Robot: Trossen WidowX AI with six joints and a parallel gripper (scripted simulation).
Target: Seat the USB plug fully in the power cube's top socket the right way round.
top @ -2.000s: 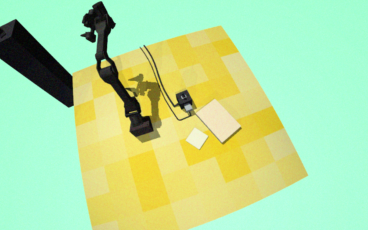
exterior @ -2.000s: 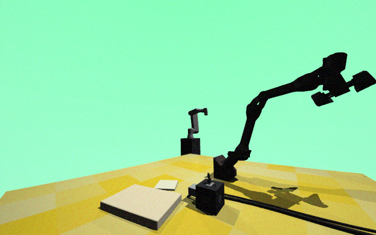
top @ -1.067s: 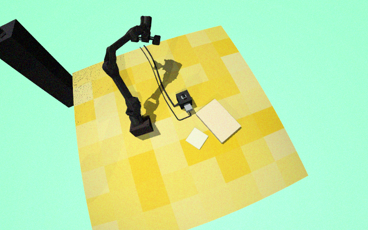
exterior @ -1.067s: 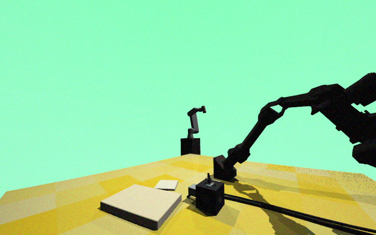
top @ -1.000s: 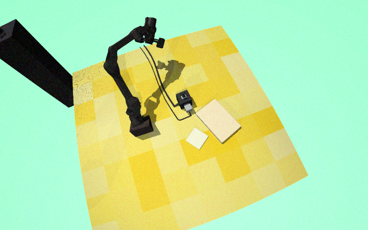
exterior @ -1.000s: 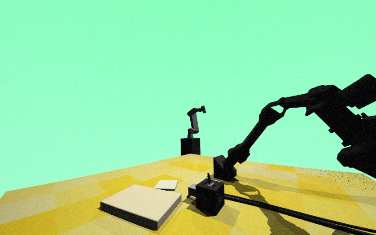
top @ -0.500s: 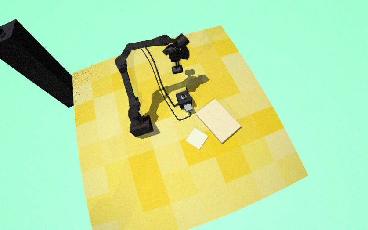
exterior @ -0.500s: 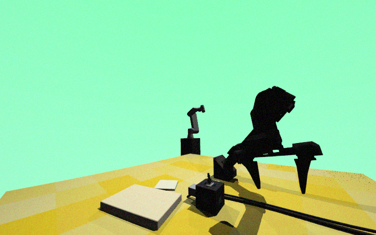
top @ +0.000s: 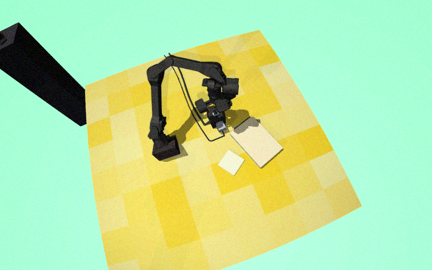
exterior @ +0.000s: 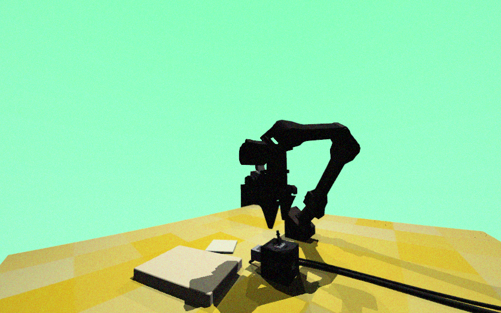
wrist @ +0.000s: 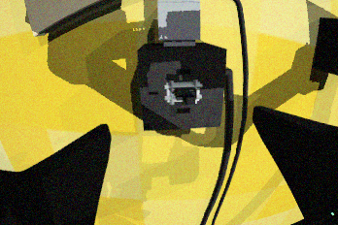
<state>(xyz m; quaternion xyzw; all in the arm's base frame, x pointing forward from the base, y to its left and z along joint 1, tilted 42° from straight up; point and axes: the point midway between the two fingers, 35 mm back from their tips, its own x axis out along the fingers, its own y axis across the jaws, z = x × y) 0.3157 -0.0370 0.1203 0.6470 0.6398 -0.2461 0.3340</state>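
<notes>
Right now my gripper tip is 1 cm past the USB plug and 4 cm above it. From my gripper tip the other things lie so: beige box: 14 cm ahead, 20 cm to the right, 12 cm below; pad: 2 cm behind, 25 cm to the right, 13 cm below; USB socket: 1 cm behind, 6 cm below.
</notes>
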